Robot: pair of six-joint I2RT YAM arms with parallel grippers.
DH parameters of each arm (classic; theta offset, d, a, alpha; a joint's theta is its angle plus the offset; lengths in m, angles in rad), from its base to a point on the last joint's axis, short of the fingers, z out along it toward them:
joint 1: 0 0.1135 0.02 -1.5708
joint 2: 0 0 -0.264 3.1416
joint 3: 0.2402 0 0.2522 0
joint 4: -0.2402 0 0.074 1.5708
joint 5: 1.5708 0 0 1.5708
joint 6: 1.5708 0.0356 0 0
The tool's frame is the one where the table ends.
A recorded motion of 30 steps. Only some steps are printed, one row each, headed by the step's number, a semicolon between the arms.
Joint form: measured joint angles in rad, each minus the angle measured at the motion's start. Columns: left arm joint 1, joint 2, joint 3, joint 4, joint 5, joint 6; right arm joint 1, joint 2, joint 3, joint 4, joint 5, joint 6.
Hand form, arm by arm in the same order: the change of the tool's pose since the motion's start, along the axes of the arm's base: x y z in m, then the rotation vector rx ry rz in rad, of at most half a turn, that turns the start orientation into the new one. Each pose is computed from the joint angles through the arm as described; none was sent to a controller.
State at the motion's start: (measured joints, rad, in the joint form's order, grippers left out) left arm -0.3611 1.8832 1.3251 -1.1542 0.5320 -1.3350; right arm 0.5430 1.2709 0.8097 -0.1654 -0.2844 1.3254
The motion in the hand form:
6: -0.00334 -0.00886 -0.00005 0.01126 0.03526 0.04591; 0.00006 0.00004 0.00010 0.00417 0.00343 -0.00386
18: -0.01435 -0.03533 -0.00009 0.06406 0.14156 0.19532; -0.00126 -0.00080 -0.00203 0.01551 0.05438 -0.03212
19: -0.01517 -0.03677 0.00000 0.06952 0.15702 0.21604; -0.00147 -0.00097 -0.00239 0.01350 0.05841 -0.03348
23: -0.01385 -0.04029 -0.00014 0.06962 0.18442 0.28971; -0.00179 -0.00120 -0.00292 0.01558 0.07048 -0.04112
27: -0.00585 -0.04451 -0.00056 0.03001 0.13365 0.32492; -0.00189 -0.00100 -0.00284 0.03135 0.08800 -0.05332
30: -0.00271 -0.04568 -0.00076 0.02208 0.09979 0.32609; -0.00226 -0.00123 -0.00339 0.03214 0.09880 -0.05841
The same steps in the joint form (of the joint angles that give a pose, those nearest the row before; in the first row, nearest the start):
6: -0.0278 0.0000 -0.0008 0.0072 0.0126 -0.0847; 0.0000 0.0000 0.0000 0.0011 0.0000 0.0069
18: -0.1129 0.0000 -0.0016 0.0340 0.0378 -0.3590; 0.0000 0.0000 0.0000 -0.0233 0.0012 0.0546
19: -0.1175 0.0000 -0.0015 0.0340 0.0427 -0.3887; 0.0000 0.0000 0.0000 -0.0275 0.0019 0.0557
23: -0.1236 0.0000 -0.0023 0.0633 0.0591 -0.4837; 0.0000 0.0000 0.0000 -0.0336 0.0031 0.0671
27: -0.1236 0.0000 -0.0027 0.1515 0.0591 -0.5276; 0.0004 0.0000 0.0000 -0.0328 -0.0004 0.0938
30: -0.1236 0.0000 -0.0027 0.1835 0.0450 -0.5283; 0.0004 0.0000 0.0000 -0.0393 -0.0004 0.1022

